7 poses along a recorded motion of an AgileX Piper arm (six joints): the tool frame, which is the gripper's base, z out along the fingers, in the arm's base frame.
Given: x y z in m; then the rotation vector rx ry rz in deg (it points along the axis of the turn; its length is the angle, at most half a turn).
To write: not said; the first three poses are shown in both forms.
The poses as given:
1: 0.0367 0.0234 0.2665 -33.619 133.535 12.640
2: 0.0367 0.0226 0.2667 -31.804 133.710 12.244
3: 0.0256 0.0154 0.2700 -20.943 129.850 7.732
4: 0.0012 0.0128 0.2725 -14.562 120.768 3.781
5: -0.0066 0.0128 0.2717 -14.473 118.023 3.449
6: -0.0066 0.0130 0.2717 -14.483 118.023 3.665
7: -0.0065 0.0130 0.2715 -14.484 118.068 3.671
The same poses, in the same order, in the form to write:
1: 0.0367 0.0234 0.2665 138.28 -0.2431 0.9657 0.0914
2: 0.0367 0.0226 0.2667 137.98 -0.2305 0.9690 0.0887
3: 0.0256 0.0154 0.2700 131.76 -0.1590 0.9855 0.0587
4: 0.0012 0.0128 0.2725 121.70 -0.1197 0.9923 0.0311
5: -0.0066 0.0128 0.2717 118.96 -0.1217 0.9921 0.0290
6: -0.0066 0.0130 0.2717 118.96 -0.1217 0.9921 0.0308
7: -0.0065 0.0130 0.2715 119.01 -0.1217 0.9921 0.0308
